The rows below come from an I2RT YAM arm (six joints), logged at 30 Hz.
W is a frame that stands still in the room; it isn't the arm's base.
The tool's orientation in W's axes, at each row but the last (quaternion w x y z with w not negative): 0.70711 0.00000 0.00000 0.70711; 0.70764 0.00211 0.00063 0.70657; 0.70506 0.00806 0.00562 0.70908; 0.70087 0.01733 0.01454 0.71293; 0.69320 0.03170 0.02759 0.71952; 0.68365 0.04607 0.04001 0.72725; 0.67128 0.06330 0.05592 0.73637
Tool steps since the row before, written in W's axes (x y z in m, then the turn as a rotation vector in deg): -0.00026 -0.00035 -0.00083 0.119 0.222 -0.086; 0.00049 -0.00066 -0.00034 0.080 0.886 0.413; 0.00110 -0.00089 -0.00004 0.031 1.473 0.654; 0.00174 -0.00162 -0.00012 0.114 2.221 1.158; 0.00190 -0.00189 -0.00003 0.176 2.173 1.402; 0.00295 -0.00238 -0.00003 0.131 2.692 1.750; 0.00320 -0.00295 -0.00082 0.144 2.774 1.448
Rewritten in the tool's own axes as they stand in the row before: -0.00035 0.00026 -0.00083 0.222 -0.119 -0.086; -0.00066 -0.00049 -0.00034 0.887 -0.077 0.411; -0.00090 -0.00110 -0.00002 1.475 -0.027 0.649; -0.00165 -0.00172 -0.00004 2.224 -0.100 1.154; -0.00196 -0.00182 0.00014 2.175 -0.139 1.403; -0.00256 -0.00278 0.00034 2.700 -0.085 1.740; -0.00324 -0.00301 -0.00026 2.775 -0.156 1.444
